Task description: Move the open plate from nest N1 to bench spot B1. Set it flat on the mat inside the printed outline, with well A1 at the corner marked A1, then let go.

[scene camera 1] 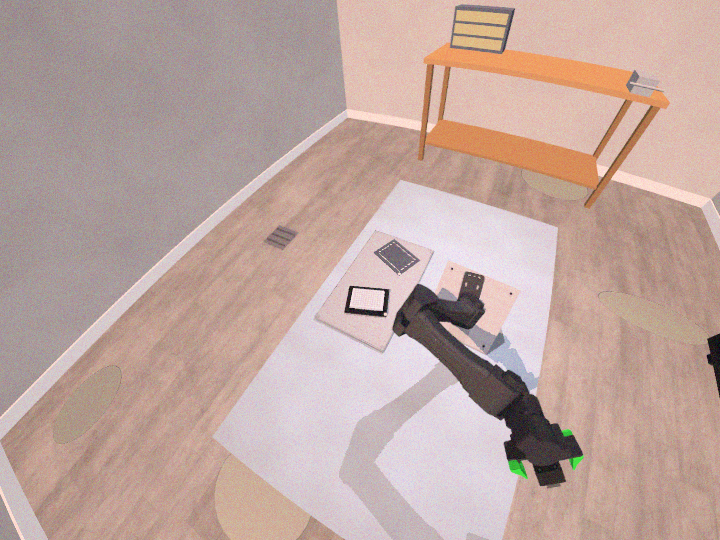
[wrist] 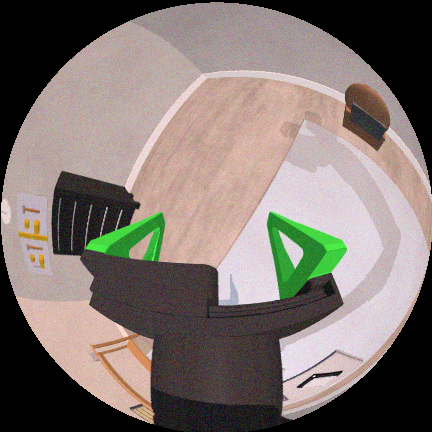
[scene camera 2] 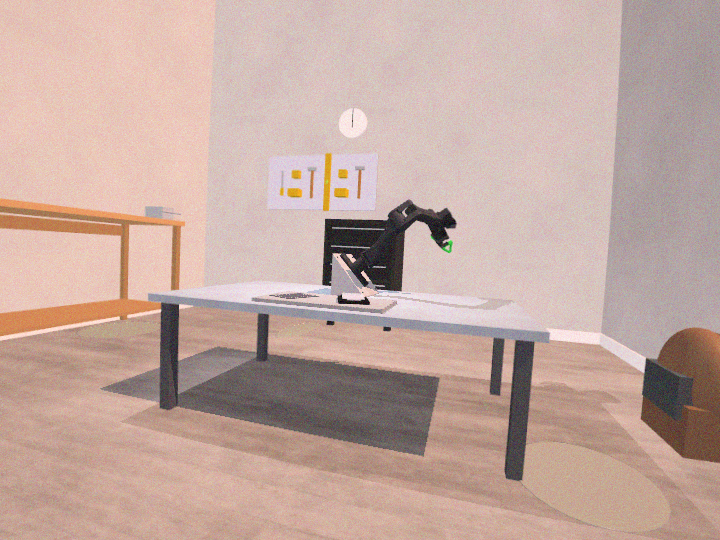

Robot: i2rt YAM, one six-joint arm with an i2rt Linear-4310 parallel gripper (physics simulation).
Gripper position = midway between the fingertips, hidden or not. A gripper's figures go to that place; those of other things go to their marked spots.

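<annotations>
You've got the gripper [scene camera 1: 549,472] at 770 mm from the lens, and then there's a perforated mat [scene camera 1: 368,270], that one's 1150 mm from the lens.
</annotations>
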